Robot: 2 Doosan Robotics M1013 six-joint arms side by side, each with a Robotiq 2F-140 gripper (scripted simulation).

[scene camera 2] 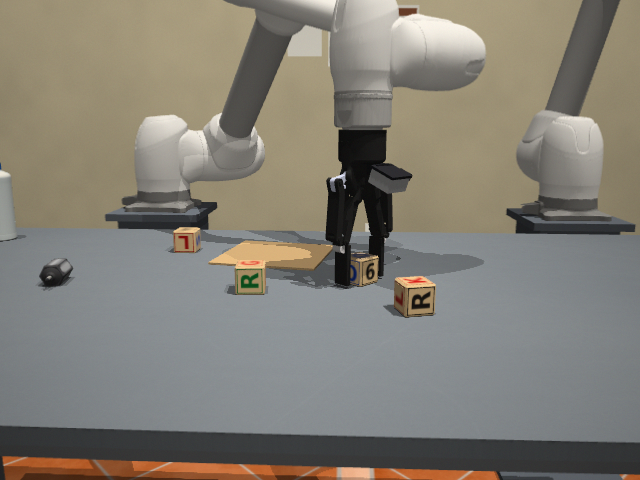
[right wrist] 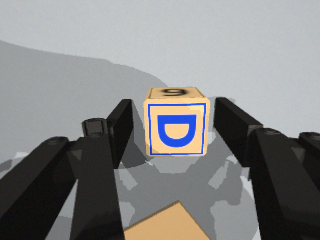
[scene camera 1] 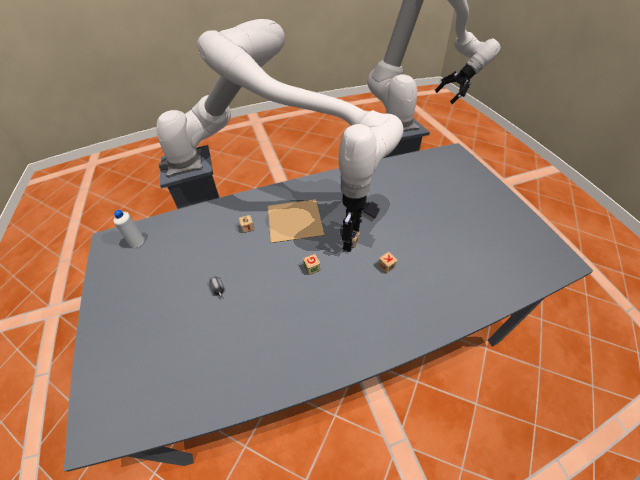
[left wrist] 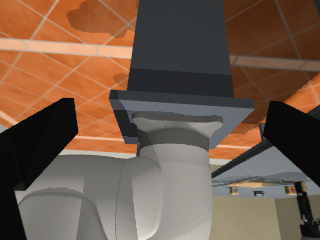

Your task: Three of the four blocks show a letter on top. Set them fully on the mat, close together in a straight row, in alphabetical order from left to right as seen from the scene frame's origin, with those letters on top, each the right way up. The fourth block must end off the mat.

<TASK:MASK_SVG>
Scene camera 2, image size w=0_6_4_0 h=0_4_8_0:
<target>my right gripper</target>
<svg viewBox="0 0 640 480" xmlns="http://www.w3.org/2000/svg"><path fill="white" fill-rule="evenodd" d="M387 130L338 130L338 160L342 163L342 169L339 176L335 178L329 177L326 180L328 205L325 238L327 241L332 242L332 249L335 251L335 283L350 286L351 245L348 244L358 205L362 202L362 199L372 235L369 236L369 254L378 256L378 276L382 277L384 275L384 243L390 235L388 232L393 230L392 193L387 194L368 182L370 175L367 175L367 164L383 163L386 160Z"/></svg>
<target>mat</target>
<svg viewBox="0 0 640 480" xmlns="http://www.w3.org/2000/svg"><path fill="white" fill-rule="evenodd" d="M208 264L236 266L238 260L264 260L266 268L314 271L333 249L332 245L245 240L211 260Z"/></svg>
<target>g block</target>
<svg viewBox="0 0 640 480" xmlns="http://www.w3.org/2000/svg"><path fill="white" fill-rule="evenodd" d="M238 260L235 266L235 294L263 295L266 288L266 262L264 260Z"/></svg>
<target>k block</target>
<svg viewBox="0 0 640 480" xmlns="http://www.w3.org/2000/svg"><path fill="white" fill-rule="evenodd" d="M395 278L394 307L405 317L435 314L436 285L423 276Z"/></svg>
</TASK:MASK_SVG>
